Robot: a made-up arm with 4 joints.
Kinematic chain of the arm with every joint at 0, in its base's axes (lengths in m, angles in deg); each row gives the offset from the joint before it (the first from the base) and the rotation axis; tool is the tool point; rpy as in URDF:
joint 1: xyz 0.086 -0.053 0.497 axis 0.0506 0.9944 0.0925
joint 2: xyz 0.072 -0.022 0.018 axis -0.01 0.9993 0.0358
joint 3: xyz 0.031 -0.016 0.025 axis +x
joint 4: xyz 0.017 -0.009 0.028 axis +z
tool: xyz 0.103 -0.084 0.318 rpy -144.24 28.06 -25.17
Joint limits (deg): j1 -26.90..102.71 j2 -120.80..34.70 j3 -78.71..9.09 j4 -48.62..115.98
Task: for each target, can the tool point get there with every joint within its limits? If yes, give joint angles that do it. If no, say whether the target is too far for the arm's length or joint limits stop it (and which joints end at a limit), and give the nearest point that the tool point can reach.
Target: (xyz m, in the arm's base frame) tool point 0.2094 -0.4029 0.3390
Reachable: no: joint limits stop it (at a limit: joint 1, joint 3, joint 4) | nearest point 0.4354 -0.2503 0.3192 | short by 0.273 m
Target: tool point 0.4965 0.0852 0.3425
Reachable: yes | joints 66.22 18.19 -37.63 -2.68
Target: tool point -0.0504 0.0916 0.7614
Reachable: yes | joints 33.88 -89.18 -15.56 100.82
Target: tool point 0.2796 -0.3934 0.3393
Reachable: no: joint limits stop it (at a limit: joint 1, joint 3, joint 4) | nearest point 0.4391 -0.2539 0.3411 | short by 0.212 m
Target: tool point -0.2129 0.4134 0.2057
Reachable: no: too far | nearest point -0.0029 0.2891 0.3140 | short by 0.267 m
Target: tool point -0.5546 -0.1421 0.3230
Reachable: no: too far | nearest point -0.2523 -0.1192 0.4198 | short by 0.318 m
